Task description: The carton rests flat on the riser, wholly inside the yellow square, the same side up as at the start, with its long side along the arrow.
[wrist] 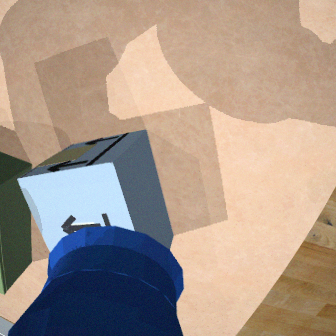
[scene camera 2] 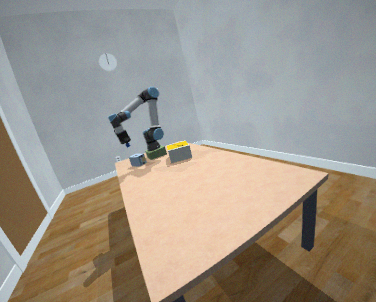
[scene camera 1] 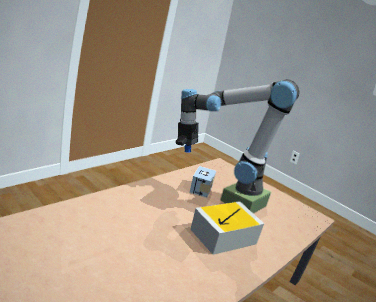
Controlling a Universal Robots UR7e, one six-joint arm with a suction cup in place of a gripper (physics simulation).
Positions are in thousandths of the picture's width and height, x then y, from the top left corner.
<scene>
My suction cup (wrist: 293, 814) carries nothing. The cup is 23 cm from the middle of a carton (wrist: 335, 537), above it.
</scene>
